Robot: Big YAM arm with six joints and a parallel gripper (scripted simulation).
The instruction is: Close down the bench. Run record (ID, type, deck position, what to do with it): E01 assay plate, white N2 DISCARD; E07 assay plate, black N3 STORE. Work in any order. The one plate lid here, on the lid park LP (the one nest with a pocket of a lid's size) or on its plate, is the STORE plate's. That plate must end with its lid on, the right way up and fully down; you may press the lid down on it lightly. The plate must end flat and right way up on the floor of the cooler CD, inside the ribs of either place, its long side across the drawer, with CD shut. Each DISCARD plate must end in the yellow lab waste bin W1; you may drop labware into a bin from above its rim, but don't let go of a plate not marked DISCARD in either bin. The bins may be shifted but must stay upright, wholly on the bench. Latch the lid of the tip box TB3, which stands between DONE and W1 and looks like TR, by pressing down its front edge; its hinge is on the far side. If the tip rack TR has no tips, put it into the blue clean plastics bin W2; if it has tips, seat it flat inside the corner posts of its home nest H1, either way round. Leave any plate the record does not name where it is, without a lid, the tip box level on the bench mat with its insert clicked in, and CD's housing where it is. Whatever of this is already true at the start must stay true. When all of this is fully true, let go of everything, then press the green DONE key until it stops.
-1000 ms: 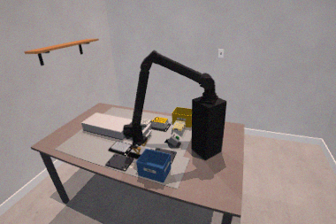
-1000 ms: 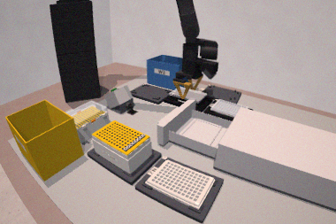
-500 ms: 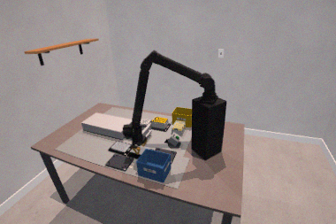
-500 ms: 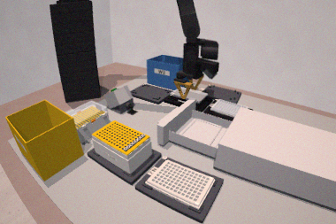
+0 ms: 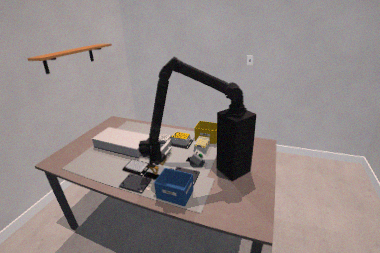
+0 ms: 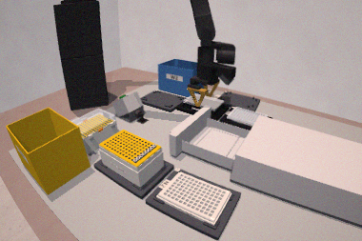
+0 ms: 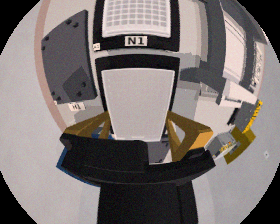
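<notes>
My gripper is now right at the plate lid. Also, from my hand: dark lid park nest: 16 cm behind, 6 cm to the right, 3 cm below; then black slab: 3 cm below; then black plate: 2 cm below.
</notes>
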